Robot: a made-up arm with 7 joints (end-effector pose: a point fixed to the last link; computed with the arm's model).
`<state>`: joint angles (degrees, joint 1 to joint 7).
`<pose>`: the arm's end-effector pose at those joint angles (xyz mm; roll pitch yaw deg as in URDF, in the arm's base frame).
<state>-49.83 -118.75 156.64 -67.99 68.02 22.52 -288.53</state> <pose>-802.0 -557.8 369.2 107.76 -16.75 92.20</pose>
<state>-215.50 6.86 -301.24 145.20 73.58 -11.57 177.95</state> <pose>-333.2 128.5 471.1 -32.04 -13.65 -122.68</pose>
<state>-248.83 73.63 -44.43 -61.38 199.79 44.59 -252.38</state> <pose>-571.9 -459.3 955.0 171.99 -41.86 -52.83</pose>
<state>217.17 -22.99 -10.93 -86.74 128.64 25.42 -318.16</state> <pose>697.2 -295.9 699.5 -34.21 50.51 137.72</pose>
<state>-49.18 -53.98 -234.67 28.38 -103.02 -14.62 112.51</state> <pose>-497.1 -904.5 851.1 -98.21 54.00 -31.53</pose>
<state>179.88 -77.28 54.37 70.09 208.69 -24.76 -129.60</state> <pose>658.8 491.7 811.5 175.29 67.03 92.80</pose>
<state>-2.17 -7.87 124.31 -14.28 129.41 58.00 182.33</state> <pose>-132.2 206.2 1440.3 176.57 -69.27 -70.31</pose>
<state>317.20 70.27 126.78 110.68 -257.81 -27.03 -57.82</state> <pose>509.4 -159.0 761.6 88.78 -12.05 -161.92</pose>
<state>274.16 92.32 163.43 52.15 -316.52 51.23 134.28</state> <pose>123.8 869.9 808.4 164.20 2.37 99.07</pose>
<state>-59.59 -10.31 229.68 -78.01 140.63 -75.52 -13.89</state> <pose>389.7 -124.4 1195.5 -137.27 -18.16 28.76</pose>
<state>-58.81 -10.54 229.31 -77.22 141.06 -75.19 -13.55</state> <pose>383.3 -130.2 1202.8 -137.78 -18.53 28.25</pose>
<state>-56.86 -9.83 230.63 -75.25 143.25 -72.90 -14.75</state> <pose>379.1 -142.7 1218.6 -140.84 -17.95 27.35</pose>
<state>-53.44 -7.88 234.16 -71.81 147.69 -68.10 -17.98</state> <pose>376.6 -161.9 1244.2 -146.86 -15.47 25.61</pose>
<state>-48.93 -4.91 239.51 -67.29 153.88 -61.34 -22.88</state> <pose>374.5 -182.6 1275.4 -154.26 -10.36 22.24</pose>
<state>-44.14 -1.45 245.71 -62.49 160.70 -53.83 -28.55</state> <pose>373.7 -199.1 1305.0 -160.94 -3.22 16.92</pose>
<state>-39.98 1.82 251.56 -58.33 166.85 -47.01 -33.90</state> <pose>375.4 -209.6 1327.2 -165.71 4.01 10.63</pose>
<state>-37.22 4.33 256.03 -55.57 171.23 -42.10 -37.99</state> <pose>379.9 -214.9 1339.5 -168.45 9.46 5.40</pose>
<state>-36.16 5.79 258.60 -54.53 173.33 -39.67 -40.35</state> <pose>386.1 -216.5 1342.3 -169.47 12.38 2.84</pose>
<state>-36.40 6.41 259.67 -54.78 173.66 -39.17 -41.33</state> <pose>392.9 -215.8 1339.0 -169.38 13.38 2.76</pose>
